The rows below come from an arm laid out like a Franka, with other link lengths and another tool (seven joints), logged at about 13 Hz.
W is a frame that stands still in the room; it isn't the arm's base.
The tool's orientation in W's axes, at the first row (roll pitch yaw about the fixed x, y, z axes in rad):
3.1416, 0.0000, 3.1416
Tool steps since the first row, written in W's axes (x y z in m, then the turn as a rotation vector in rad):
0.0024, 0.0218, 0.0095, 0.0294, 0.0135, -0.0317
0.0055, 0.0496, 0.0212, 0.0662, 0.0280, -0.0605
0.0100, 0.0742, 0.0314, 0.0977, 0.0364, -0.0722
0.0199, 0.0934, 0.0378, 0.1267, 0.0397, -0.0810
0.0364, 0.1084, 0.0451, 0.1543, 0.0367, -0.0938
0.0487, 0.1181, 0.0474, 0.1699, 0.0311, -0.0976
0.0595, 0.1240, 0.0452, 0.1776, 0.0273, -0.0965
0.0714, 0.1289, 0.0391, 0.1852, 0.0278, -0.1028
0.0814, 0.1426, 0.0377, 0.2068, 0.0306, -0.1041
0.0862, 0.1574, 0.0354, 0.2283, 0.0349, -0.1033
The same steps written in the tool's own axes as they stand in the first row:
-0.0024, 0.0218, -0.0095, -0.0294, 0.0135, 0.0317
-0.0055, 0.0496, -0.0212, -0.0662, 0.0280, 0.0605
-0.0100, 0.0742, -0.0314, -0.0977, 0.0364, 0.0722
-0.0199, 0.0934, -0.0378, -0.1267, 0.0397, 0.0810
-0.0364, 0.1084, -0.0451, -0.1543, 0.0367, 0.0938
-0.0487, 0.1181, -0.0474, -0.1699, 0.0311, 0.0976
-0.0595, 0.1240, -0.0452, -0.1776, 0.0273, 0.0965
-0.0714, 0.1289, -0.0391, -0.1852, 0.0278, 0.1028
-0.0814, 0.1426, -0.0377, -0.2068, 0.0306, 0.1041
-0.0862, 0.1574, -0.0354, -0.2283, 0.0349, 0.1033

